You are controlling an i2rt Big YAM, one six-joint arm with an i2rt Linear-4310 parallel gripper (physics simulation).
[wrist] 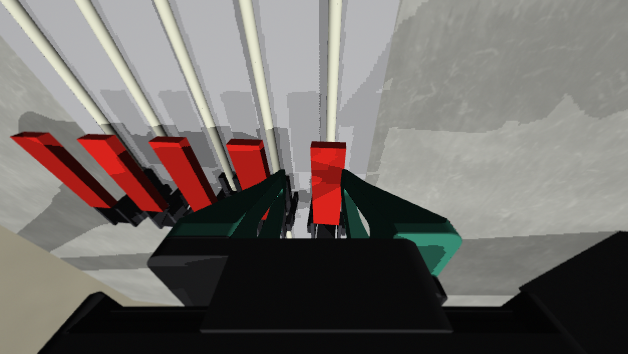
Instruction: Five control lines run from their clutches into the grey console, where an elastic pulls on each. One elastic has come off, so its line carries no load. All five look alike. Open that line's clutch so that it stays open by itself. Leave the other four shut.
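Places are measured from the arm's base along level axes (x ahead, y left, z up), in millimetres.
Pixels of known places: gripper, fingertip midpoint: (pixel 313 177).
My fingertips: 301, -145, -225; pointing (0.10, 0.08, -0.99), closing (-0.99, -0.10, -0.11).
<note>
Ahead of a thing's pixels: the offset from my fingertips to its top centre, as dx, dy, dz. "*": to the spot under its first point. Level surfaces: height alone.
Five red clutch levers @[+204, +64, -2] (pixel 65 170) @[+150, +57, -2] (pixel 122 172) @[+95, +50, -2] (pixel 182 172) @[+40, +43, -2] (pixel 247 162) @[-14, +36, -2] (pixel 327 187) stand in a row across the left and middle of the wrist view, on black clutch bodies @[* +133, +76, -12] (pixel 175 207). Cream lines @[* +214, -35, -51] (pixel 55 60) @[* +160, -42, -51] (pixel 117 60) @[* +107, -49, -50] (pixel 181 60) @[* +52, -56, -50] (pixel 256 60) @[* -2, -59, -50] (pixel 333 65) run from them to the top edge. My gripper (pixel 313 177) is partly open. The rightmost lever is between its green fingers, close beside the right fingertip, with a gap to the left one. The left finger hides part of the fourth lever from the left. The grey console's elastics do not show.
A light grey panel @[* -26, -72, -58] (pixel 372 45) lies under the lines. A mottled grey surface @[dz -61] (pixel 500 180) extends to the right and left of it. A beige area (pixel 30 290) shows at the lower left. The neighbouring lever and its clutch stand close to the left finger.
</note>
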